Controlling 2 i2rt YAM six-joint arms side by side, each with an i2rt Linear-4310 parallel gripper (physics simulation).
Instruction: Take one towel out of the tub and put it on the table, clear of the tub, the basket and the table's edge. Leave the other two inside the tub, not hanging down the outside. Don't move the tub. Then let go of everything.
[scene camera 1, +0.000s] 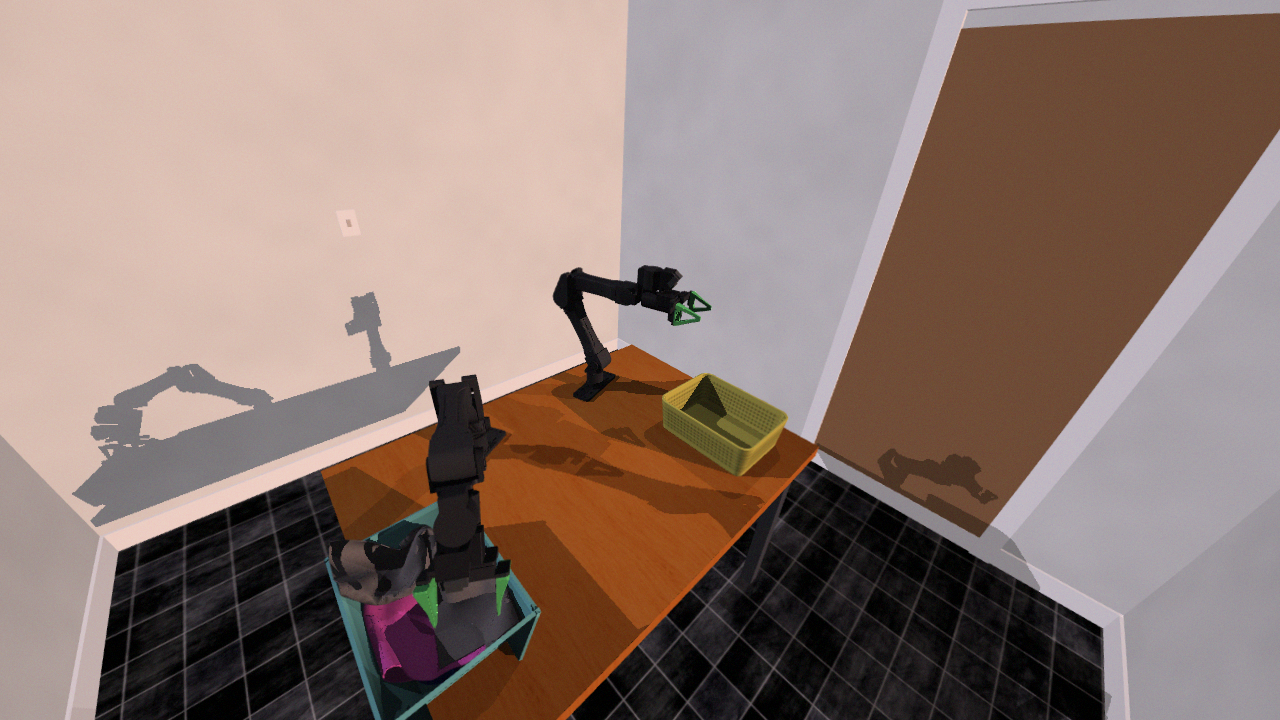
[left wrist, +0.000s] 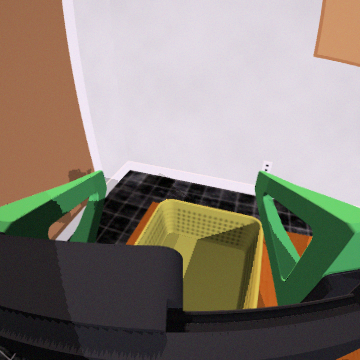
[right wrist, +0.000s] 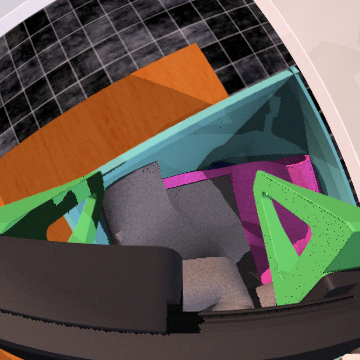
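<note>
The teal tub (scene camera 1: 522, 637) (right wrist: 240, 135) stands at the lower left of the scene view. In it a crumpled grey-brown towel (scene camera 1: 366, 573) (right wrist: 200, 215) lies on top, lying over the tub's left rim in the scene view. A magenta towel (scene camera 1: 407, 640) (right wrist: 250, 185) lies partly beneath it. A dark blue patch (right wrist: 220, 164) shows by the tub wall; I cannot tell whether it is the third towel. My right gripper (scene camera 1: 467, 616) (right wrist: 178, 178) is open over the tub, fingers pointing down around the grey part. My left gripper (scene camera 1: 702, 313) (left wrist: 180, 178) is open, high above the table.
The yellow basket (scene camera 1: 698, 434) (left wrist: 205, 222) stands empty on the wooden table (scene camera 1: 626, 573) (right wrist: 125, 120), near its right corner in the scene view and below my left gripper. The tub is near the table's left end. My right arm hides part of the tub in the scene view.
</note>
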